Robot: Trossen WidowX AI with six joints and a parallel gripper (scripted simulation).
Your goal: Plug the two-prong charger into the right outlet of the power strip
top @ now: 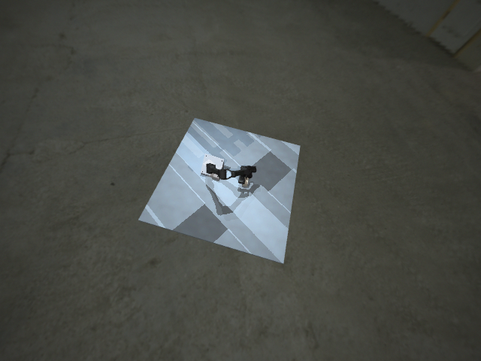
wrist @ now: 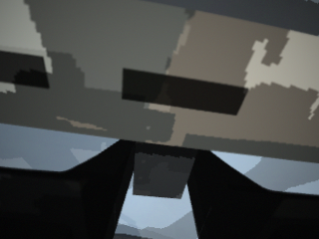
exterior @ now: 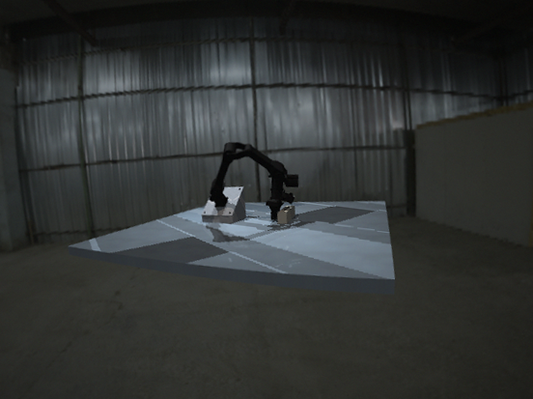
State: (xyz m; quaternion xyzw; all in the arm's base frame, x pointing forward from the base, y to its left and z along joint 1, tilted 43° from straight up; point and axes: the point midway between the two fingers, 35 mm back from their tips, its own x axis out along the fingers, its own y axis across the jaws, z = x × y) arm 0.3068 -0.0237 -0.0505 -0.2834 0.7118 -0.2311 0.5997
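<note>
The black two-prong charger lies 2 cm ahead of my gripper tip and 1 cm above it.
</note>
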